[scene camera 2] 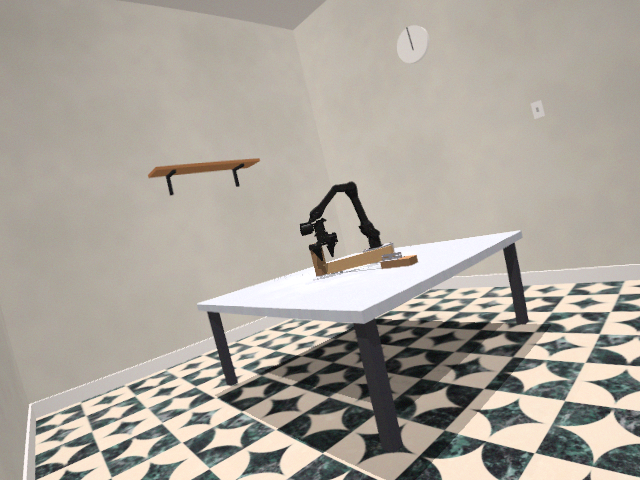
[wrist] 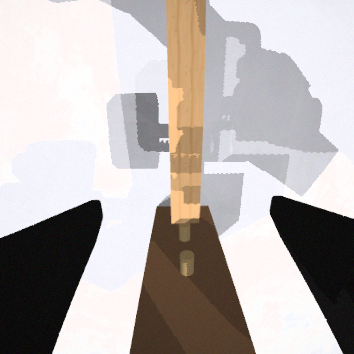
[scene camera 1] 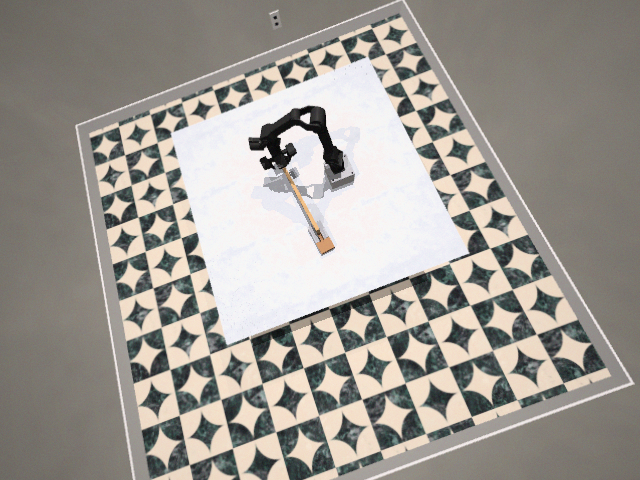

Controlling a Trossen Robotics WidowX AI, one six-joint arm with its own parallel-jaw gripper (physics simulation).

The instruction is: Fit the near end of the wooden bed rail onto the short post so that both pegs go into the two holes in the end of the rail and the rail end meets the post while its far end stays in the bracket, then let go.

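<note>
The wooden bed rail slopes down toward its near end, which is low by the foot of the short brown post. In the wrist view both pegs show on the post: the upper peg is bare outside the rail, and the lower peg shows at the rail end's edge; whether its tip enters a hole is hidden. The far end is at the grey bracket; its seating is too small to tell. My gripper is open above the rail end, fingers either side, empty.
An orange-brown block is at the bracket end. The arm's grey base stands beside the rail on the white table. The arm's shadows fall around the post and rail.
</note>
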